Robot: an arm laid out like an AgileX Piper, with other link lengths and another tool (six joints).
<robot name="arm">
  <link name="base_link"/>
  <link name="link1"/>
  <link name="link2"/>
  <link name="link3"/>
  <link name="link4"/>
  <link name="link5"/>
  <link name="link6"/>
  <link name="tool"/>
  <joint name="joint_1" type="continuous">
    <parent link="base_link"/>
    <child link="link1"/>
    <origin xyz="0 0 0.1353" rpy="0 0 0"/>
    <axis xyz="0 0 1"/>
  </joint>
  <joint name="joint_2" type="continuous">
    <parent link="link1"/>
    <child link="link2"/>
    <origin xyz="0 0 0" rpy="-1.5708 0 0"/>
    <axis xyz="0 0 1"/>
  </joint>
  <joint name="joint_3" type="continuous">
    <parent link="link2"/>
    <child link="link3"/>
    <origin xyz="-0.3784 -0.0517 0" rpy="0 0 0"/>
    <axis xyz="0 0 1"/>
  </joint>
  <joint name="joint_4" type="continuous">
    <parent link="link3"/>
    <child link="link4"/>
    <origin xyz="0.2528 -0.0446 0" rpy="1.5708 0 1.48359"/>
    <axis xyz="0 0 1"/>
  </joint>
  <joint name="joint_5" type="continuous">
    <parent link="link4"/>
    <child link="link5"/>
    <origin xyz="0 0 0" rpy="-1.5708 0 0"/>
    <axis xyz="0 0 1"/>
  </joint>
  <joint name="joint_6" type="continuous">
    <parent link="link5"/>
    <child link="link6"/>
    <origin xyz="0 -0.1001 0" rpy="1.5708 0 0"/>
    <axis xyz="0 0 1"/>
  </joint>
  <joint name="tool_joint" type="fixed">
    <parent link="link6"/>
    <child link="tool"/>
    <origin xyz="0.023 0.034 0.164" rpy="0 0.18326 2.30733"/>
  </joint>
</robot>
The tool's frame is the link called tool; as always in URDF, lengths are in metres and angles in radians. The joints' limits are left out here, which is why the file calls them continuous.
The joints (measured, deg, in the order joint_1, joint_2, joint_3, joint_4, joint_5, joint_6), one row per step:
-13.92 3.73 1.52 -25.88 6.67 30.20
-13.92 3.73 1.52 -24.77 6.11 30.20
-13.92 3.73 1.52 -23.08 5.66 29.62
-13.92 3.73 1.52 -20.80 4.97 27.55
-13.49 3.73 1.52 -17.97 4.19 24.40
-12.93 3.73 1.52 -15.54 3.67 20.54
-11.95 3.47 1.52 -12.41 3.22 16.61
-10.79 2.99 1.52 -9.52 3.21 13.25
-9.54 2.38 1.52 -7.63 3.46 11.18
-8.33 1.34 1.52 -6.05 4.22 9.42
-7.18 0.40 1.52 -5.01 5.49 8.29
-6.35 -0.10 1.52 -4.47 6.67 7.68
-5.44 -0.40 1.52 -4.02 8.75 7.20
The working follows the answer.
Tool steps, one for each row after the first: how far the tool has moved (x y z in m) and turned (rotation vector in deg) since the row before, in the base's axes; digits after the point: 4 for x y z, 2 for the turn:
0.0008 0.0019 0.0028 0.96 -0.76 0.23
0.0007 0.0018 0.0023 0.99 -0.64 0.23
0.0007 0.0020 0.0027 0.08 -0.60 0.43
0.0007 0.0031 0.0028 -0.45 -0.56 0.93
0.0003 0.0023 0.0012 -1.48 -0.09 0.97
0.0000 0.0036 0.0020 -0.91 -0.45 1.32
-0.0006 0.0037 0.0008 -0.55 -0.35 1.34
-0.0010 0.0036 0.0002 -0.24 -0.31 1.33
-0.0018 0.0033 -0.0011 -0.22 -0.24 1.23
-0.0020 0.0029 -0.0036 -0.04 0.34 1.12
-0.0014 0.0020 -0.0042 0.02 0.68 0.79
-0.0020 0.0020 -0.0088 0.16 1.77 0.82

Tool pose at each row, in the base's axes (x y z in m, rotation vector in deg; rounded; the steps above come from the unrounded poses):
0.1445 -0.0129 0.1837 100.73 30.53 96.50
0.1453 -0.0110 0.1864 100.70 29.69 97.78
0.1460 -0.0092 0.1887 100.79 28.87 98.99
0.1467 -0.0072 0.1914 100.28 28.96 99.81
0.1474 -0.0041 0.1942 99.46 29.97 100.64
0.1477 -0.0017 0.1954 98.38 32.02 100.56
0.1477 0.0019 0.1974 97.31 33.80 101.31
0.1471 0.0055 0.1982 96.57 35.35 102.19
0.1462 0.0091 0.1984 96.07 36.66 103.20
0.1444 0.0125 0.1973 95.63 37.90 104.10
0.1424 0.0154 0.1937 95.90 39.14 104.61
0.1410 0.0174 0.1895 96.56 40.17 104.67
0.1391 0.0193 0.1807 98.43 41.57 104.04

